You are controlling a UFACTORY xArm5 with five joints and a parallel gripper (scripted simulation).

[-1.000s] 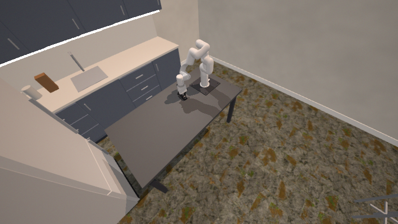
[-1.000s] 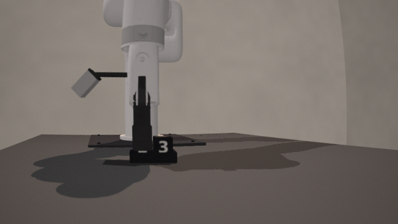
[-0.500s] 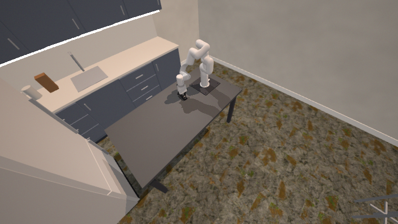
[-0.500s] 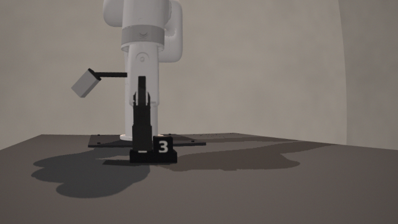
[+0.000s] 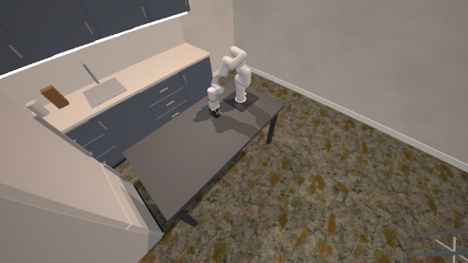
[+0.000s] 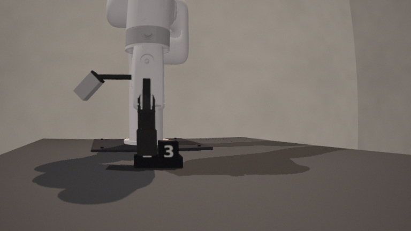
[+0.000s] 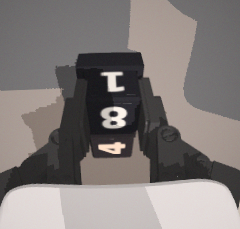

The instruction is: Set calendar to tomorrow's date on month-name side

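Right now the black calendar tray is 10 mm ahead of my hand, 20 mm to the left of it and 30 mm below it.
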